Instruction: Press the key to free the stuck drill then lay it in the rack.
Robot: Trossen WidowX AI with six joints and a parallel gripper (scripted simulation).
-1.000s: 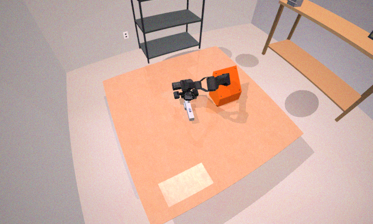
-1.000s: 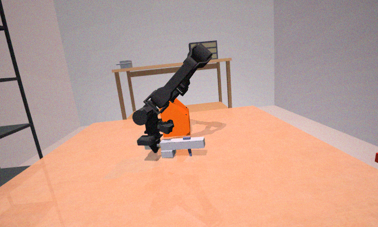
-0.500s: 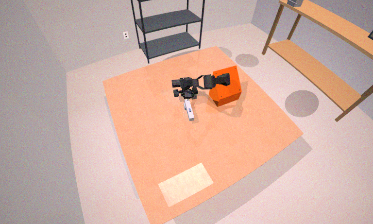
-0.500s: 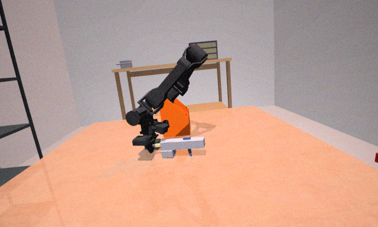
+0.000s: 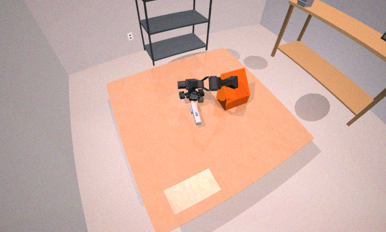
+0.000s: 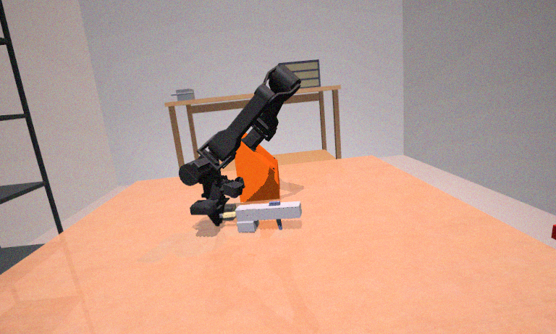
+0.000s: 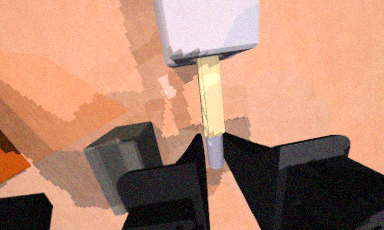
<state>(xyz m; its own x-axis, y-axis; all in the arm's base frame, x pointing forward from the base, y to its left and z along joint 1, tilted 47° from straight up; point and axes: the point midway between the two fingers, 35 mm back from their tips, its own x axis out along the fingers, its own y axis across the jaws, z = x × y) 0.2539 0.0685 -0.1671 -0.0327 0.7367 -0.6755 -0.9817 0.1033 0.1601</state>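
My gripper tip is now 50 mm to the right of the drill, 30 mm below it and 10 mm short of it. Round my gripper tip: rack (80 mm behind, 10 mm above); blue key (180 mm to the left, 40 mm above, 30 mm ahead).
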